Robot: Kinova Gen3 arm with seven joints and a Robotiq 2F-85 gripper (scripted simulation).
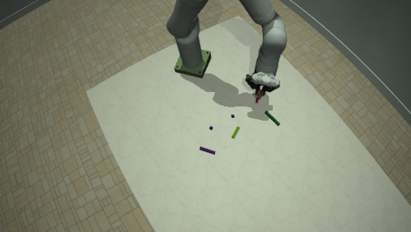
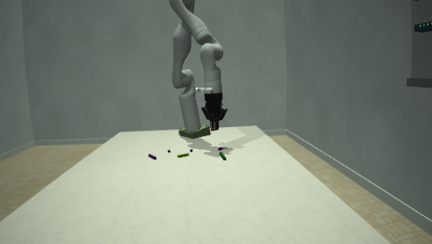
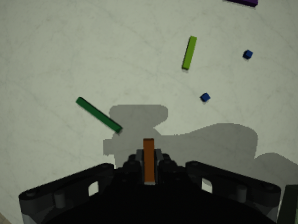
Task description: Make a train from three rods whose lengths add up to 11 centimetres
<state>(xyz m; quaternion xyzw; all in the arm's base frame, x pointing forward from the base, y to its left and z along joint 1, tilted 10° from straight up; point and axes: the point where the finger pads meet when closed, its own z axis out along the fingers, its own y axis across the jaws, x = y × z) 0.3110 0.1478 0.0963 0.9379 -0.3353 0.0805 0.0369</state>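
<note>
The magenta rod lies 3 cm behind my hand, 2 cm to the left of it and 11 cm below it. Also, from my hand: lime rod (6 cm ahead, 13 cm to the right, 11 cm below); then green rod (8 cm ahead, 3 cm to the left, 11 cm below); then orange rod (1 cm below).
</note>
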